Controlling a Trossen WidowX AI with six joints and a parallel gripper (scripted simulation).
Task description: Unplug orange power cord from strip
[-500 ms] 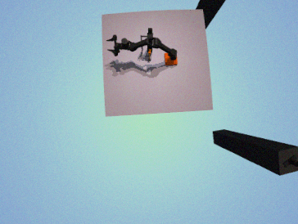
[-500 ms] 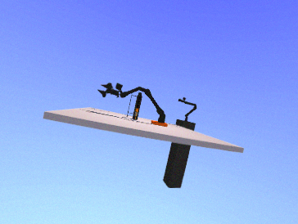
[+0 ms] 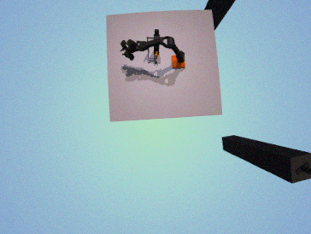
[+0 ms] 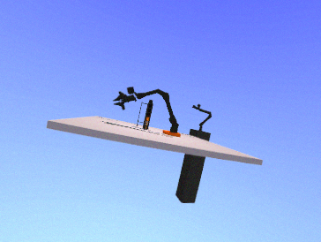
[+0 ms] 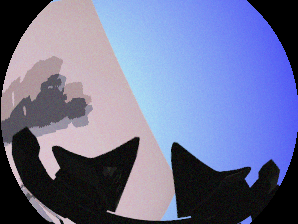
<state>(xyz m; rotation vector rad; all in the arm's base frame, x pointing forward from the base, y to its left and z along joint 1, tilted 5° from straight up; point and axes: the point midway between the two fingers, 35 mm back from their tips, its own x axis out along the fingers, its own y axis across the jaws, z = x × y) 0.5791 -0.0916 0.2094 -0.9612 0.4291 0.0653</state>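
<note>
Right now the orange plug is 350 mm behind my gripper tip and 70 mm below it.
</note>
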